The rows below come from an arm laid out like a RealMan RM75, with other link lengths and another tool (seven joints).
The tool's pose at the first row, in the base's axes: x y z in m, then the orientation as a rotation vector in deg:
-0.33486, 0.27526, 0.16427, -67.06, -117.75, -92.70
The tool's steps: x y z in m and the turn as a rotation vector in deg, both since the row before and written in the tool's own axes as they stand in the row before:
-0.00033, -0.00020, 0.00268, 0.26, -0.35, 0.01
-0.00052, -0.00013, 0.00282, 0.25, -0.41, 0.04
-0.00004, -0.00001, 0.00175, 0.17, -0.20, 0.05
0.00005, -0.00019, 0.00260, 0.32, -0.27, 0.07
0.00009, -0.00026, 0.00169, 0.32, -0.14, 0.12
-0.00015, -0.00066, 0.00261, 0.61, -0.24, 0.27
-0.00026, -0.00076, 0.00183, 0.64, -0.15, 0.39
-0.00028, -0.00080, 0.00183, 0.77, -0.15, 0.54
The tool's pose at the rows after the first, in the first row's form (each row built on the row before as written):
-0.33411, 0.27754, 0.16302, -67.35, -118.10, -92.29
-0.33315, 0.27986, 0.16163, -67.73, -118.46, -91.86
-0.33268, 0.28142, 0.16098, -67.92, -118.63, -91.58
-0.33218, 0.28377, 0.15996, -68.15, -118.91, -91.08
-0.33199, 0.28531, 0.15923, -68.29, -119.06, -90.60
-0.33172, 0.28753, 0.15773, -68.56, -119.29, -89.67
-0.33167, 0.28899, 0.15637, -68.83, -119.37, -88.67
-0.33165, 0.29043, 0.15496, -69.18, -119.37, -87.45

